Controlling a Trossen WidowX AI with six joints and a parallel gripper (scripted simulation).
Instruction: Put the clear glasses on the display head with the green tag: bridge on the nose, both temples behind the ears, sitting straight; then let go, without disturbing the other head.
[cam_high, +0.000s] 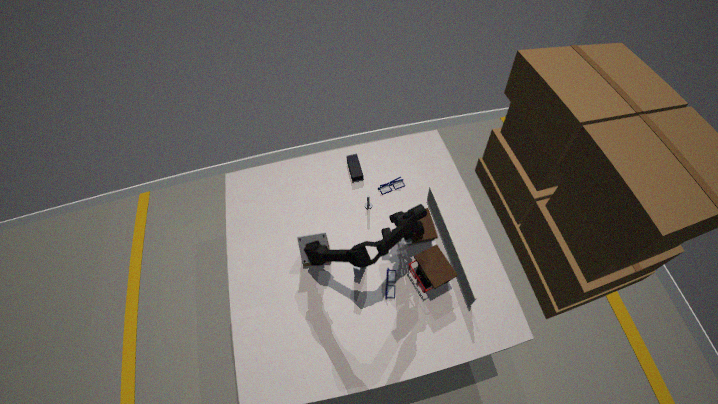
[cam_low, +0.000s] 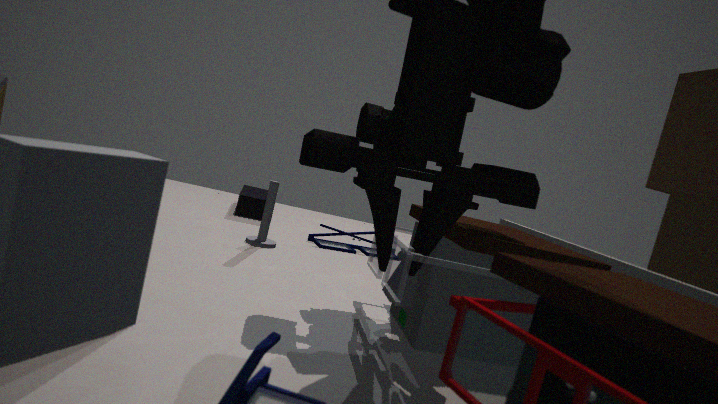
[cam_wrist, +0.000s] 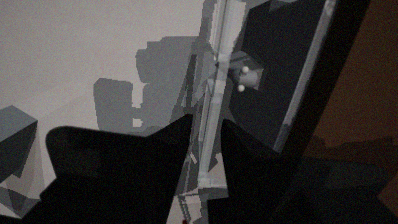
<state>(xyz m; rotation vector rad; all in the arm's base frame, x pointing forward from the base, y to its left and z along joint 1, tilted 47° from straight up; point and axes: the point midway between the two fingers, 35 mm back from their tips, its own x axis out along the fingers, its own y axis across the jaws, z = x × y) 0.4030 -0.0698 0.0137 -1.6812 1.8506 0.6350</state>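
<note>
Right now my gripper tip is 70 mm short of the grey display head and 30 mm to the right of it. Also, from my gripper tip: small post (270 mm to the left, 90 mm behind, 30 mm below); black box (520 mm to the left, 100 mm behind, 40 mm below); grey block (220 mm behind, 60 mm to the right).
</note>
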